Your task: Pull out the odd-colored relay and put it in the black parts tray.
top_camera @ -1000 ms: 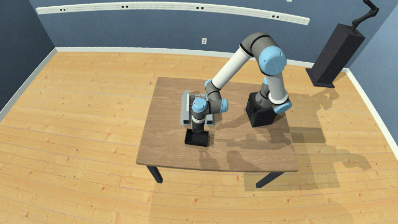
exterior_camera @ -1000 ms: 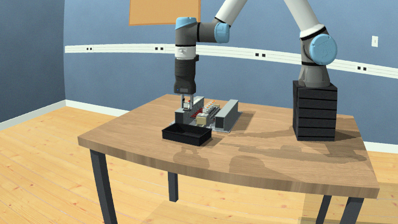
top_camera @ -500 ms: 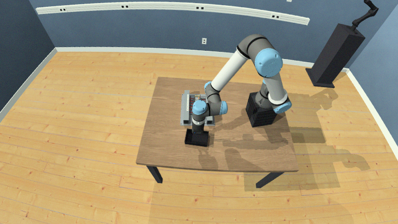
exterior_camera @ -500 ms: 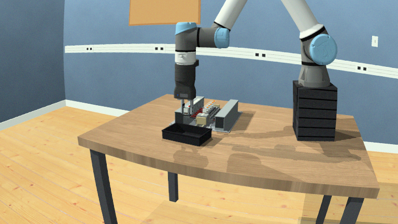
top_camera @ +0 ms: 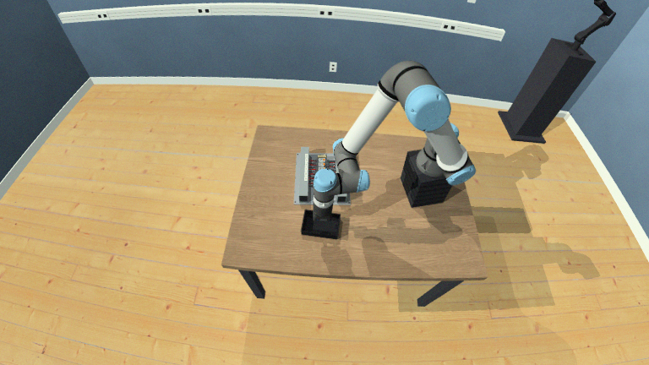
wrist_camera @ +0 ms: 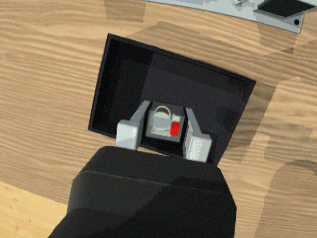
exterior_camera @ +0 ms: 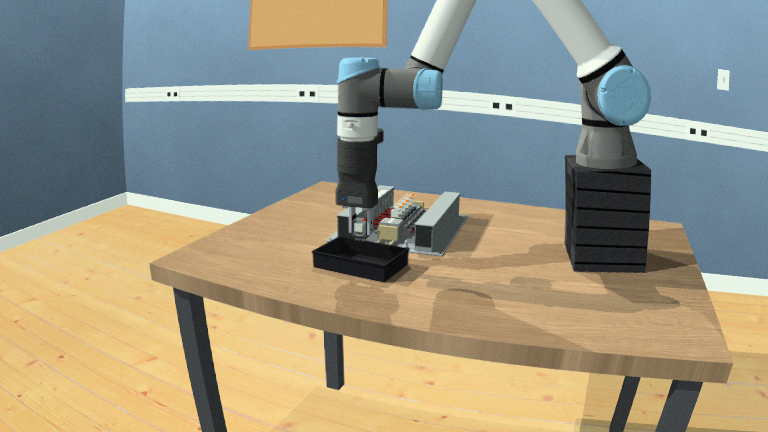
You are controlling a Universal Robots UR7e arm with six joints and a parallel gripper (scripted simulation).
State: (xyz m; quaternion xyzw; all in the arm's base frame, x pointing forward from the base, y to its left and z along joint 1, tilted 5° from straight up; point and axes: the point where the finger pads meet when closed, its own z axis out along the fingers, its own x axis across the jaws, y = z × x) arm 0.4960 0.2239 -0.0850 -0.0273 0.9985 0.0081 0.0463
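Right now my hand is 7 cm above the black parts tray. The rest, counted from my hand: relay panel: 27 cm to the right, 6 cm below, 1 cm ahead; relay: 1 cm below.
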